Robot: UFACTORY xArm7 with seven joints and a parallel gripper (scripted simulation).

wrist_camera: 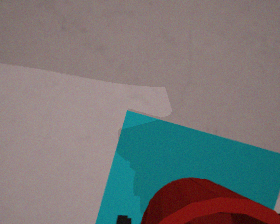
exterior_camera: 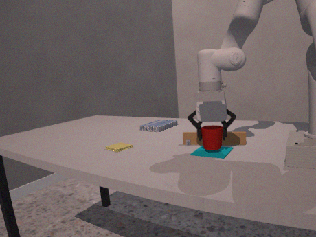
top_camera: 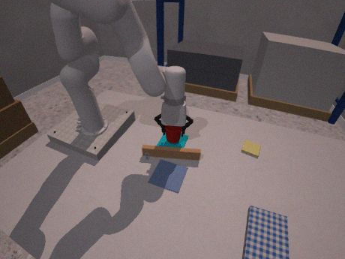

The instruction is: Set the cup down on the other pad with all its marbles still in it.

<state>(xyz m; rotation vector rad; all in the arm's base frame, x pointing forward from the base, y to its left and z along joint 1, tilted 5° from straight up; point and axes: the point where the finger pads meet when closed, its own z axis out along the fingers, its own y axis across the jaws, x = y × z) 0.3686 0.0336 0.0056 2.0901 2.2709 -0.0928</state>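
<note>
The teal pad is 60 mm below my hand. The rest, counted from my hand: yellow marble: 20 mm to the left, 30 mm below; then red cup: 20 mm below; then wooden rail: 10 mm ahead, 90 mm to the right, 40 mm below.
</note>
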